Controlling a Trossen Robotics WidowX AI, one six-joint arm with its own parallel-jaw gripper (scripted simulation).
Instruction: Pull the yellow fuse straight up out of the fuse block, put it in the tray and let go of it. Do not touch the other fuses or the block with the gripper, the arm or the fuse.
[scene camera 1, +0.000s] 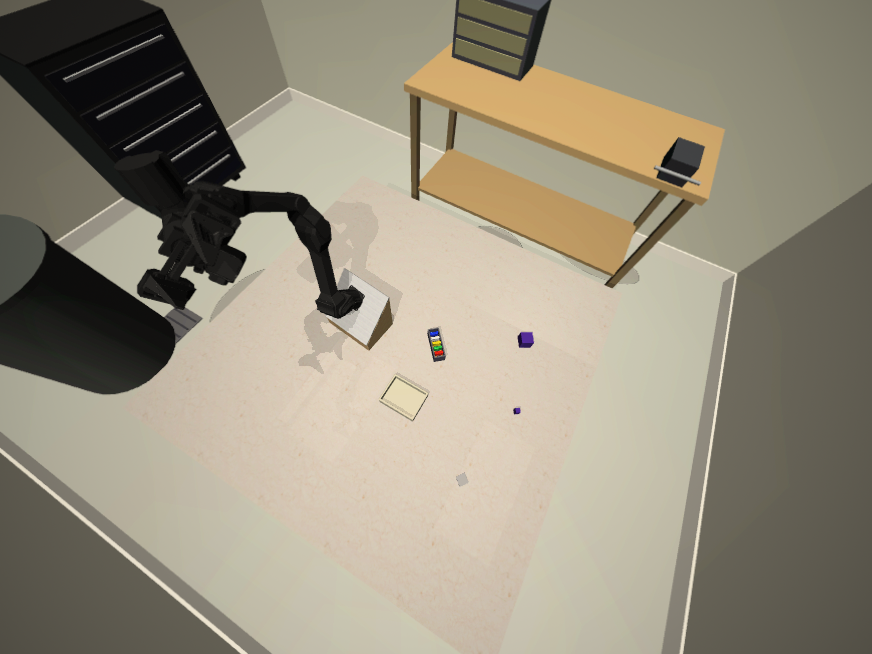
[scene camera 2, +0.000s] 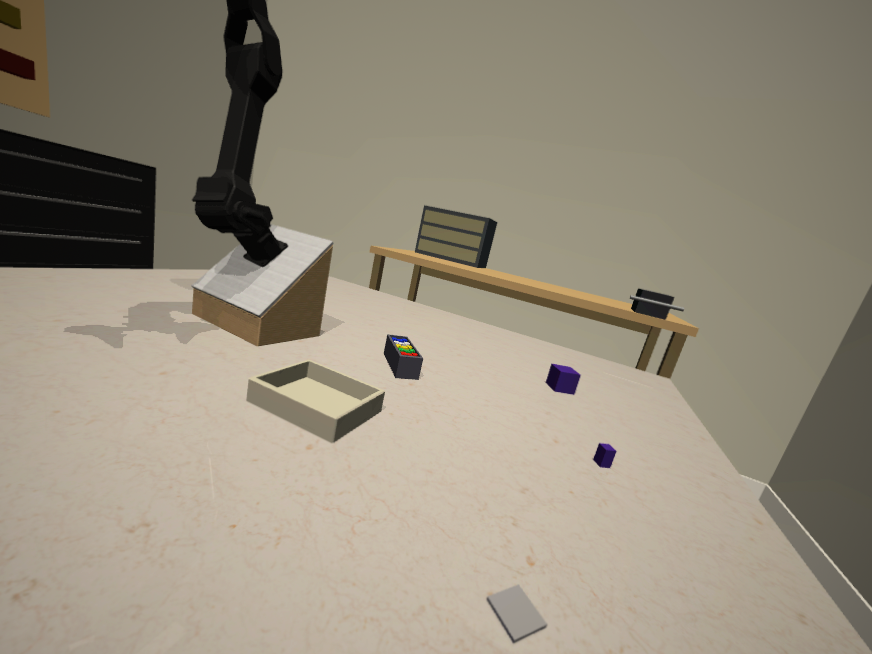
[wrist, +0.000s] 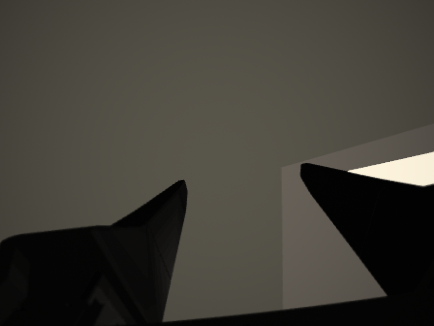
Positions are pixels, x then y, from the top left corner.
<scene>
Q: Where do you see the gripper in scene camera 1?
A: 194, 286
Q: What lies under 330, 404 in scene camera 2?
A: A beige tray.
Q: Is the gripper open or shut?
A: Open.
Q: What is the gripper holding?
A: Nothing.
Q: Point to the gripper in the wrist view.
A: At 242, 177
</scene>
